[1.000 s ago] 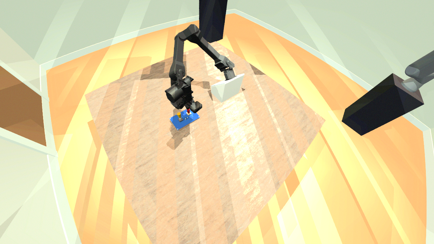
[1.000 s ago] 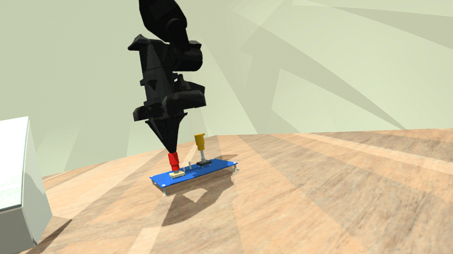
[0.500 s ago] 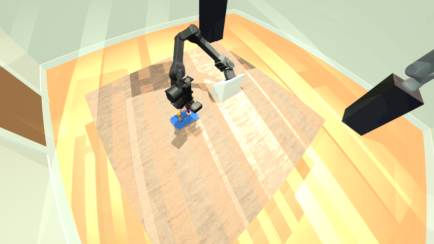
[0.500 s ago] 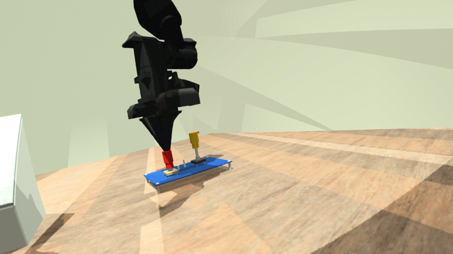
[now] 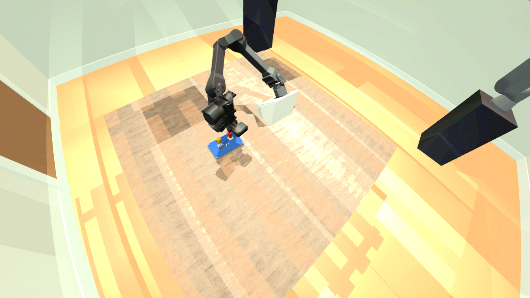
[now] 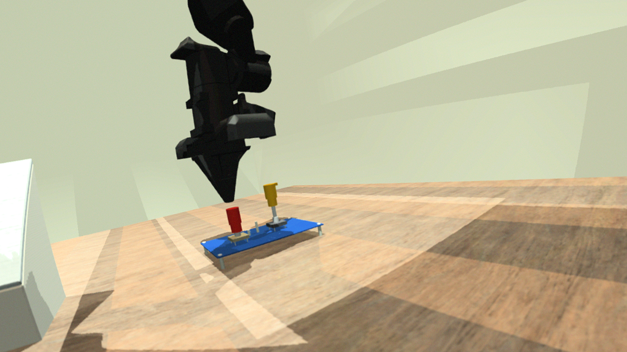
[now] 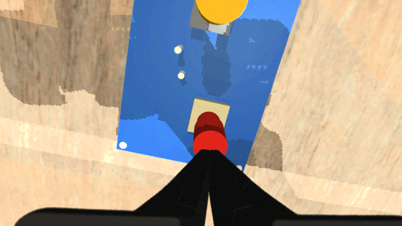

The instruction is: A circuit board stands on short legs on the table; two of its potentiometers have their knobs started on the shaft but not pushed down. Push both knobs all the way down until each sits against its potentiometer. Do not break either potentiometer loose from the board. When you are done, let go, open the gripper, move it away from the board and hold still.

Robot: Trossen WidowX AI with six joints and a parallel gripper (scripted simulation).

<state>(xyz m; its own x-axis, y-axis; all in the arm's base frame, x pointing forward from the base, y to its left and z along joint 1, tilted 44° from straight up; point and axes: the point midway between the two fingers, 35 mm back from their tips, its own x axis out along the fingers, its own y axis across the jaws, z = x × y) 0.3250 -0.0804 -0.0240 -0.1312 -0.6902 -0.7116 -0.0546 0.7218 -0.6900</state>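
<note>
Right now the red knob is 3 cm below my gripper tip. Round my gripper tip: yellow knob (7 cm ahead).
</note>
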